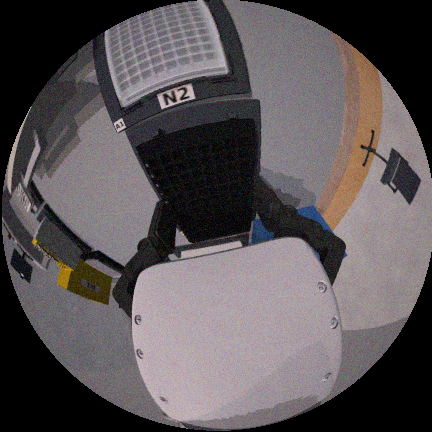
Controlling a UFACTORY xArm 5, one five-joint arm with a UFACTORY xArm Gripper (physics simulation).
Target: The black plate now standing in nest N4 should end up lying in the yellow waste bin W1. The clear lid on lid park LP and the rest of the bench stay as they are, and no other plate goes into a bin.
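Frame: origin at the arm's base, x back, y right, z up, level; metres.
Seen in the pictures: gripper, fingertip midpoint: [210, 199].
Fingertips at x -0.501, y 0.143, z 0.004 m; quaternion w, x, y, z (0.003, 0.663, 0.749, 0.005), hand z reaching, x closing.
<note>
Offsets run from my fingertips to a thing's top centre. "spot": to the spot under its first point.
The black plate @(dz +0.008, dx -0.001, dy +0.000 m) [205, 172] is between the fingers of my gripper [210, 199], which is shut on it at its two sides. The plate appears raised a little above the dark grey nest @(dz -0.016, dx +0.000, dy +0.000 m) [200, 116], whose rim shows around its far end and right side. A white strip of the nest shows near the palm, but its label cannot be read. The yellow waste bin W1 @(dz +0.082, dx +0.237, dy -0.497 m) [90, 284] is at the lower left, small and far off. The lid park LP and its clear lid cannot be made out.
Nest N2 @(spot: dz -0.026, dx -0.116, dy +0.032 m) [235, 65], with a pale gridded plate @(spot: dz -0.019, dx -0.137, dy -0.019 m) [165, 47] in it, is just beyond. A blue bin @(spot: dz -0.007, dx +0.089, dy +0.078 m) [263, 232] is partly hidden behind the right finger. A dark grey box @(dz +0.039, dx +0.040, dy -0.378 m) [60, 240] is at the left. A wooden edge [367, 95] and a dark panel [404, 177] are at the right.
</note>
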